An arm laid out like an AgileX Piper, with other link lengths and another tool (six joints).
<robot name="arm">
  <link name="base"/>
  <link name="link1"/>
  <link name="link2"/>
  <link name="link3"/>
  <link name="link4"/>
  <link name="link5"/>
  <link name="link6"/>
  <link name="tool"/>
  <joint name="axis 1" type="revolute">
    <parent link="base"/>
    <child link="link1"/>
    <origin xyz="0 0 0.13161"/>
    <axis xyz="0 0 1"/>
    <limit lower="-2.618" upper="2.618"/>
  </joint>
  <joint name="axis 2" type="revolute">
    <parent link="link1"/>
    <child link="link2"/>
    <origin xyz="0 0 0"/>
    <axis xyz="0 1 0"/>
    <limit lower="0" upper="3.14"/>
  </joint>
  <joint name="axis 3" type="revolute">
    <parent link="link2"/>
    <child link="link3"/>
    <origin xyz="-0.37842 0 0.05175"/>
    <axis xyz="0 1 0"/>
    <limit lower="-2.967" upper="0"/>
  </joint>
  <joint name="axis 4" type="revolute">
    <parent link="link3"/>
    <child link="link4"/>
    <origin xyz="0.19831 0 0.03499"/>
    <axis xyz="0.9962 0 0.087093"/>
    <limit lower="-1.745" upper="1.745"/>
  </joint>
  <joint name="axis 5" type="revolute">
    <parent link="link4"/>
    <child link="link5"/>
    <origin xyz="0 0 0"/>
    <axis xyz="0 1 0"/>
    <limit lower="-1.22" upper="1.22"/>
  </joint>
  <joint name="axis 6" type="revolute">
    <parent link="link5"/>
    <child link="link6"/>
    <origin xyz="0.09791 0 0.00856"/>
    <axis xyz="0.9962 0 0.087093"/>
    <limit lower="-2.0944" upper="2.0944"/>
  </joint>
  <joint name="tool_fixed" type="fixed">
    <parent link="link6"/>
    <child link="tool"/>
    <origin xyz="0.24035 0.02 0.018" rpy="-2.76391 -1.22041 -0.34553"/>
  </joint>
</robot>
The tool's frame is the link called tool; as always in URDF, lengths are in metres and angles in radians.
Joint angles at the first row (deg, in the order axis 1, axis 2, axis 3, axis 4, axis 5, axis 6):
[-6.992 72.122 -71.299 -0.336 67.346 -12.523]
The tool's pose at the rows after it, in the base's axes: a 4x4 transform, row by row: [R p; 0 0 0 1], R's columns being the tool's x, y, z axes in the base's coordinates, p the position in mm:
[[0.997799, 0.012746, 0.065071, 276.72], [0.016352, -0.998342, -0.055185, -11.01], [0.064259, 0.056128, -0.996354, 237.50], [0, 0, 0, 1]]
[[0.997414, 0.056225, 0.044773, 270.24], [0.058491, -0.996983, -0.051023, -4.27], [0.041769, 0.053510, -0.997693, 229.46], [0, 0, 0, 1]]
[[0.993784, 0.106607, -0.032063, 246.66], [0.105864, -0.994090, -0.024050, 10.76], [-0.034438, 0.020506, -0.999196, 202.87], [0, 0, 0, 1]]
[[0.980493, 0.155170, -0.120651, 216.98], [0.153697, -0.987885, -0.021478, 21.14], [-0.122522, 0.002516, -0.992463, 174.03], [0, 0, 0, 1]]
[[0.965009, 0.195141, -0.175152, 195.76], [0.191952, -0.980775, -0.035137, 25.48], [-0.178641, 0.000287, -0.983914, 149.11], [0, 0, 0, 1]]
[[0.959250, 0.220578, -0.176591, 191.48], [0.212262, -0.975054, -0.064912, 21.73], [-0.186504, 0.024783, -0.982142, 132.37], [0, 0, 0, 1]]
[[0.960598, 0.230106, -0.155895, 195.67], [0.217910, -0.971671, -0.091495, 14.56], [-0.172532, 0.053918, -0.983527, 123.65], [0, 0, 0, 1]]
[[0.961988, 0.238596, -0.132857, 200.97], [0.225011, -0.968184, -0.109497, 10.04], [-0.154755, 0.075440, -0.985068, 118.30], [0, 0, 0, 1]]
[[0.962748, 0.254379, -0.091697, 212.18], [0.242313, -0.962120, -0.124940, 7.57], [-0.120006, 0.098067, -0.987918, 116.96], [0, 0, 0, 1]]
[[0.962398, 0.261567, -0.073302, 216.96], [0.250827, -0.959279, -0.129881, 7.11], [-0.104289, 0.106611, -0.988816, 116.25], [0, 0, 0, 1]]
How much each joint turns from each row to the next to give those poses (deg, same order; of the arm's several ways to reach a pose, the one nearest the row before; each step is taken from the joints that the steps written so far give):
[0.000 -0.825 0.000 1.125 0.000 -3.413]
[0.000 -0.001 1.357 1.141 0.000 -2.625]
[0.283 0.001 4.785 2.047 -0.001 -2.631]
[1.533 0.000 5.603 0.256 -0.351 -1.330]
[1.605 -0.001 5.779 -0.451 -2.549 -0.846]
[1.300 0.000 4.557 -1.453 -4.477 -0.050]
[0.174 0.000 2.798 -1.417 -4.010 -0.094]
[0.081 0.001 2.010 -0.912 -3.323 -0.213]
[0.069 -0.001 1.370 -0.469 -3.653 -0.915]
[-0.004 0.000 0.701 -0.051 -1.709 -0.532]

